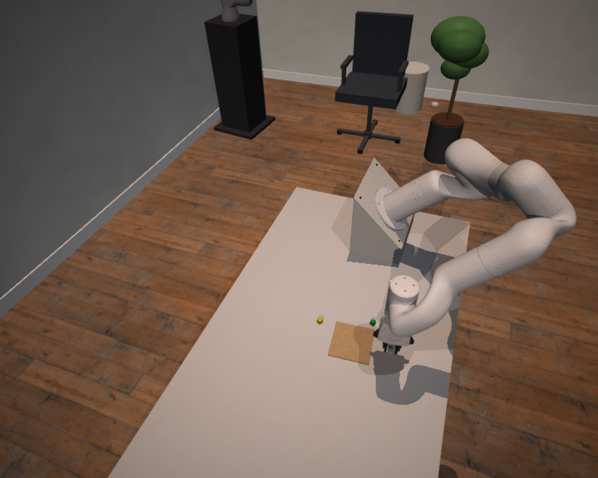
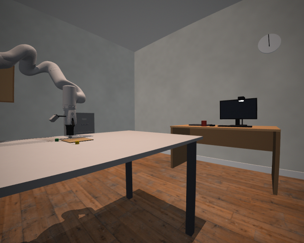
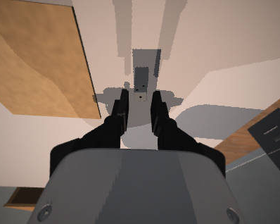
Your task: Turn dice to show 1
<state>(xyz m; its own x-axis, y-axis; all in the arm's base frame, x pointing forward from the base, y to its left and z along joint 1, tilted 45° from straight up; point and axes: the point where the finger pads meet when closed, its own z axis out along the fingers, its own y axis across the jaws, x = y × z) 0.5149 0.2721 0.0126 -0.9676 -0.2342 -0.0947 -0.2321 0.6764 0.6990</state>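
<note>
Right now my hand is 30 mm above the white die. The rest, counted from my hand: mat 130 mm to the right, 40 mm below, 20 mm ahead; yellow die 270 mm to the right, 30 mm below, 10 mm behind; green die 90 mm to the right, 90 mm behind, 30 mm below.
</note>
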